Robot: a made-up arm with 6 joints. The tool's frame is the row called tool. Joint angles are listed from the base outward. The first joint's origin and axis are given. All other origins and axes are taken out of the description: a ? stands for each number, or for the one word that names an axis. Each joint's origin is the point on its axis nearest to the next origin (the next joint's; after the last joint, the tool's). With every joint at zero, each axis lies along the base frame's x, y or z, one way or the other. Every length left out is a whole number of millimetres.
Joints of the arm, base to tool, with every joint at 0 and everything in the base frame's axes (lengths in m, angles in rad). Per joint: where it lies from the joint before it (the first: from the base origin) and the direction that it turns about. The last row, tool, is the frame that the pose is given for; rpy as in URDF.
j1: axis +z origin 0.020 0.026 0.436
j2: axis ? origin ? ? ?
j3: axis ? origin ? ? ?
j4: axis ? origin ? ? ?
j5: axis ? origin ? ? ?
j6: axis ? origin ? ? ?
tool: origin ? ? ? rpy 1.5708 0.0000 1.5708
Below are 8 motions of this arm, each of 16 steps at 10 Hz.
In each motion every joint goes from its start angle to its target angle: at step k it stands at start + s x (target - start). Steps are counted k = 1, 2, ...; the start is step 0. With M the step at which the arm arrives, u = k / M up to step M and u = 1 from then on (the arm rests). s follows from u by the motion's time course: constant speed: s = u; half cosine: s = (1 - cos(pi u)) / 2; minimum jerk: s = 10 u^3 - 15 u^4 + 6 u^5.
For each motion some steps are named. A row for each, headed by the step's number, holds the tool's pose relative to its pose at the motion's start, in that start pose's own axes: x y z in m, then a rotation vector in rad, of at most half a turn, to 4 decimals.
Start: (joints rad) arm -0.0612 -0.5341 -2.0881 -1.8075 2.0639 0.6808
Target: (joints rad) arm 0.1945 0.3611 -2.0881 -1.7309 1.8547 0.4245
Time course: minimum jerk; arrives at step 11
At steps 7, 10, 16:
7: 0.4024 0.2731 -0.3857 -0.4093 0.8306 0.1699
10: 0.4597 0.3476 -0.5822 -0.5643 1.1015 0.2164
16: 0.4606 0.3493 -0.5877 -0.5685 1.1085 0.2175

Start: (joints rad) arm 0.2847 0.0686 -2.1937 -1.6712 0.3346 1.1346
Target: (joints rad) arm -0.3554 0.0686 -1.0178 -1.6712 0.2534 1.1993
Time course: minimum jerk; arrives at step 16
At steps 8, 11, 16:
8: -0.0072 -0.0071 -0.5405 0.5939 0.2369 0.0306
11: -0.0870 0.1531 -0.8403 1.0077 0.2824 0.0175
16: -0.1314 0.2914 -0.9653 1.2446 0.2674 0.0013

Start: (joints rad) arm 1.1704 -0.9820 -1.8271 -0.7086 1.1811 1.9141
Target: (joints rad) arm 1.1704 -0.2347 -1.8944 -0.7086 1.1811 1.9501
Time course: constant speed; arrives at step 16
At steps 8, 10, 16:
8: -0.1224 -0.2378 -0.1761 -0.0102 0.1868 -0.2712
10: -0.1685 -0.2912 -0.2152 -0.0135 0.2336 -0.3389
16: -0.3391 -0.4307 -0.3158 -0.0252 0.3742 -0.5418

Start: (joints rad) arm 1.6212 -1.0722 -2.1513 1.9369 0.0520 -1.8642
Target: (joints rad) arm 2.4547 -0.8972 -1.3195 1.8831 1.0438 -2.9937
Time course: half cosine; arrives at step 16
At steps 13, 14, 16:
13: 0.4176 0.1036 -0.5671 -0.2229 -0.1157 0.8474
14: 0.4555 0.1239 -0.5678 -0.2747 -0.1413 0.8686
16: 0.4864 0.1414 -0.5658 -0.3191 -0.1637 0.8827

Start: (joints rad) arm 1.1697 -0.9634 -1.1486 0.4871 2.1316 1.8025
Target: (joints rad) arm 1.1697 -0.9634 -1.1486 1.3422 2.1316 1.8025
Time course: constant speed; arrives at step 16
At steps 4, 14, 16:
4: -0.0130 0.0053 -0.0405 0.1762 0.1137 -0.0416
14: -0.0614 0.0499 -0.1237 0.6167 0.3979 -0.1455
16: -0.0730 0.0635 -0.1357 0.7048 0.4548 -0.1663

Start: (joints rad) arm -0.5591 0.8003 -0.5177 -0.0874 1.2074 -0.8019
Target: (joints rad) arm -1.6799 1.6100 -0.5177 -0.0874 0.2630 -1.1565
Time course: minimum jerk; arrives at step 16
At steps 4, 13, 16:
4: -0.0038 -0.0459 0.0148 -0.0985 0.0331 0.0680
13: 0.2536 -0.1810 0.2629 -1.0067 0.1862 0.4819
16: 0.2763 -0.1677 0.2769 -1.0625 0.1863 0.4981

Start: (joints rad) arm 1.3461 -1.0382 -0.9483 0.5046 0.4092 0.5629
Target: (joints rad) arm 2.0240 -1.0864 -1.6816 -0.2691 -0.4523 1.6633
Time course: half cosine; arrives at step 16
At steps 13, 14, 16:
13: 0.3235 0.6533 0.0569 -0.1564 -0.5625 1.5072
14: 0.3120 0.6879 0.0642 -0.1383 -0.5921 1.5918
16: 0.3006 0.7153 0.0705 -0.1219 -0.6152 1.6614

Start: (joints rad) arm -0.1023 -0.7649 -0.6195 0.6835 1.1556 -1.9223
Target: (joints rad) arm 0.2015 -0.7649 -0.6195 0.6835 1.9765 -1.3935
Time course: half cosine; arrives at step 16
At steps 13, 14, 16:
13: 0.2085 -0.1429 0.1882 -0.0562 -0.2282 0.9208
14: 0.2212 -0.1442 0.1958 -0.0426 -0.2359 0.9679
16: 0.2316 -0.1449 0.2018 -0.0302 -0.2420 1.0066

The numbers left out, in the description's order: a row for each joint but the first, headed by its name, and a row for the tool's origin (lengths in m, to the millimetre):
j2: axis +y, xyz 0.002 0.000 0.000
j3: axis +y, xyz 0.055 0.000 0.201
j4: axis -z, xyz 0.148 0.000 -0.593
j5: axis +y, xyz 0.022 -0.007 0.000
j6: axis -z, xyz 0.152 0.000 -0.177
tool: xyz -0.011 -0.018 0.000

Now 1 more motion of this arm.
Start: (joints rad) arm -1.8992 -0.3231 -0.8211 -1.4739 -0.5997 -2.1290
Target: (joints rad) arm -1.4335 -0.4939 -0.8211 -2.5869 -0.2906 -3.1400
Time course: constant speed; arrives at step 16
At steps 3, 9, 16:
3: -0.0711 -0.0106 0.0218 -0.0694 0.4118 -0.0813
9: -0.1653 -0.0106 0.0713 -0.1117 1.2643 -0.2135
16: -0.2033 -0.0056 0.0958 -0.0369 2.2834 -0.2519

